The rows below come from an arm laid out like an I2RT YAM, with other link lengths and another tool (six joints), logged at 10 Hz.
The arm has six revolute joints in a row. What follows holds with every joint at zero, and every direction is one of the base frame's.
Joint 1 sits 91.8 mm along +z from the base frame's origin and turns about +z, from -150.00 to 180.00 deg.
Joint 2 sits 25.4 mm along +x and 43.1 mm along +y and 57.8 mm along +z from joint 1 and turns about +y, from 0.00 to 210.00 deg.
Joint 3 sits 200.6 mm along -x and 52.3 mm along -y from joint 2 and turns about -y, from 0.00 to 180.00 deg.
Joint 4 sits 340.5 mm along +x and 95.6 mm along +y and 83.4 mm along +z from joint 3 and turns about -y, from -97.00 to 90.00 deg.
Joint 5 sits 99.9 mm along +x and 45.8 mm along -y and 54.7 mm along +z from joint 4 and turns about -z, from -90.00 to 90.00 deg.
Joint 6 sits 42.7 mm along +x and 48.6 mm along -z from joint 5 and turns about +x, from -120.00 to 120.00 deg.
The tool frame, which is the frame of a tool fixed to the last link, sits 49.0 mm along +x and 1.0 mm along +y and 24.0 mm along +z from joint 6; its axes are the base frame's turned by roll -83.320, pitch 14.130 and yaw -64.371 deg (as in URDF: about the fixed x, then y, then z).
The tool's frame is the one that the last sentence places.
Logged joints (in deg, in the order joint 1, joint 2, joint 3, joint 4, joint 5, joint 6), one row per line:
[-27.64, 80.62, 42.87, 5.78, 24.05, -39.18]
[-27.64, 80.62, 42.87, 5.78, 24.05, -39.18]
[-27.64, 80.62, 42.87, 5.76, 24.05, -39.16]
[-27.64, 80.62, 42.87, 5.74, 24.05, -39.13]
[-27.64, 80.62, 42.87, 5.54, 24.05, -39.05]
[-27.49, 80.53, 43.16, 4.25, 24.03, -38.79]
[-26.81, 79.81, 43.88, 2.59, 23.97, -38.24]
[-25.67, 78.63, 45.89, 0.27, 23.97, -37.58]
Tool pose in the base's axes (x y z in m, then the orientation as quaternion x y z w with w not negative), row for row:
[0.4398, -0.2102, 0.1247, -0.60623, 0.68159, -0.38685, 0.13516]
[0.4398, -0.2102, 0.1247, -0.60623, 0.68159, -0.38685, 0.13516]
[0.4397, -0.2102, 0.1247, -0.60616, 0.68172, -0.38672, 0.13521]
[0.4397, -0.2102, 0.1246, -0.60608, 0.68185, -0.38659, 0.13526]
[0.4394, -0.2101, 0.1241, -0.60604, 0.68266, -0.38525, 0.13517]
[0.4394, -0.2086, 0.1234, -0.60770, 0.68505, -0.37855, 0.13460]
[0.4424, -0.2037, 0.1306, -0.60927, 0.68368, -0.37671, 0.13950]
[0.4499, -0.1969, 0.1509, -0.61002, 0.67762, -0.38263, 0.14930]
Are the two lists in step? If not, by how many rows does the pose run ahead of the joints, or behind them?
They are in step.
